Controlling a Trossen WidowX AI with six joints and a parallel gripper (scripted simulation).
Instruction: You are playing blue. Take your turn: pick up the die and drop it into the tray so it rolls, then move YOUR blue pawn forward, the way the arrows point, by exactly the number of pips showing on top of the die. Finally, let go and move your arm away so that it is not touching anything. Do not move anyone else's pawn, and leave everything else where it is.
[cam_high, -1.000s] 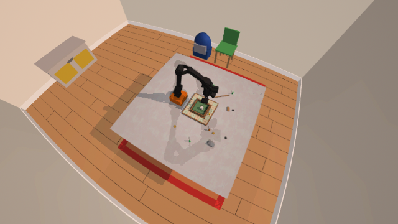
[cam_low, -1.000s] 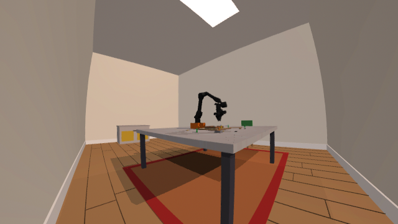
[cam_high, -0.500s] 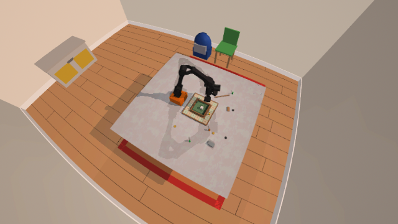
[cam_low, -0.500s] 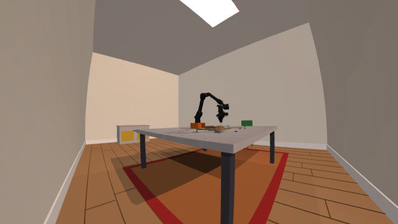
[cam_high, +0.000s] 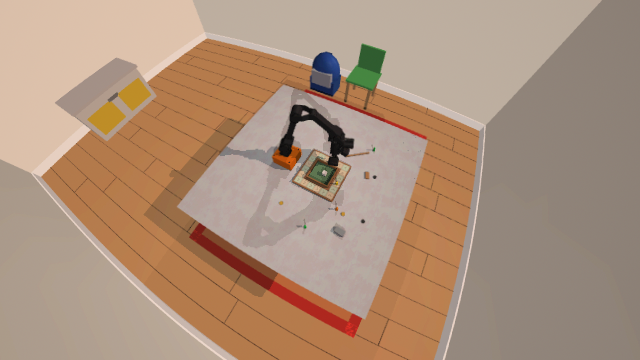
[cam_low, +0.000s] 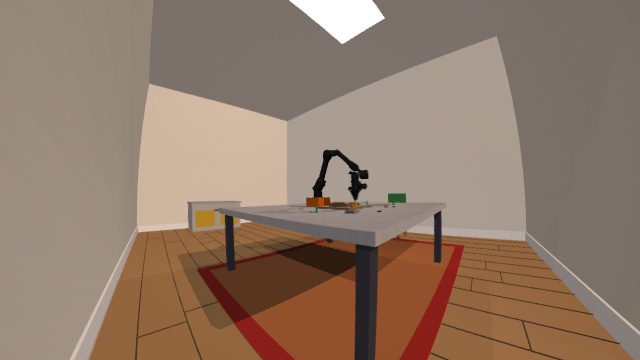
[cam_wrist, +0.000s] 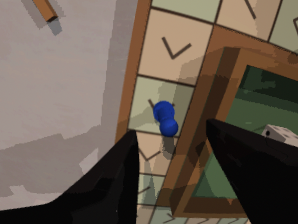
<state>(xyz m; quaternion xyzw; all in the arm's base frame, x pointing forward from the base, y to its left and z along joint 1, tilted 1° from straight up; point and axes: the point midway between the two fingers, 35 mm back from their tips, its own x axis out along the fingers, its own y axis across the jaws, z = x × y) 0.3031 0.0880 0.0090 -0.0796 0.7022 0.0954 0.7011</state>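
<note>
Now: gripper tip 20 mm above the blue pawn. The rest, counted from my gripper tip: white die 110 mm to the right, 20 mm below, 20 mm behind; then wooden stick 140 mm to the left, 130 mm ahead, 50 mm below; then green tray 110 mm to the right, 40 mm below, 30 mm behind.
</note>
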